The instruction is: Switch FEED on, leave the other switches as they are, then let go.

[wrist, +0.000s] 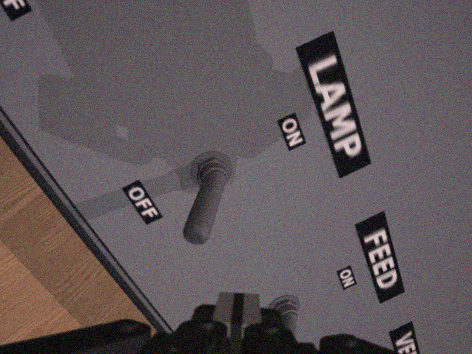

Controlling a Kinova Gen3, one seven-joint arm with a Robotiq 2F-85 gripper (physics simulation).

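Frame: origin at the arm's base, x ahead, y left, z up, level; millimetres.
Where they show: gripper, fingertip midpoint: (237,321).
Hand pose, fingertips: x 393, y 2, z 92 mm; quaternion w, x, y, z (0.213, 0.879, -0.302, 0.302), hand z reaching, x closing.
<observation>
Each offset is from my fingertips to the top centre of the thing. "spot": to the spot under its first point. Level surfaces: height alone.
The FEED label {118 mm ahead, 120 mm right, 42 mm down} (380,257) is at the lower right in the wrist view, with a small ON label {spot: 95 mm ahead, 119 mm right, 60 mm down} (345,277) to its left. The FEED switch {spot: 55 mm ahead, 114 mm right, 77 mm down} (286,305) shows by its round base and the upper part of its lever; the lever's tip is hidden behind my gripper. Its OFF label does not show. My gripper (237,321) is shut and empty at the bottom of the view, its fingertips appearing just left of the FEED switch's base. Whether they touch the lever cannot be seen.
The LAMP switch {spot: 33 mm ahead, 5 mm left, 56 mm down} (204,205) stands between its OFF label {spot: 21 mm ahead, 0 mm left, 101 mm down} (143,202) and ON label (291,131), near the LAMP label {118 mm ahead, 0 mm left, 42 mm down} (333,104). Part of the VENT label {spot: 119 mm ahead, 218 mm right, 46 mm down} (405,339) shows at the lower right. The grey panel (430,150) has a dark edge at left, beside a wooden surface {179 mm down} (35,240).
</observation>
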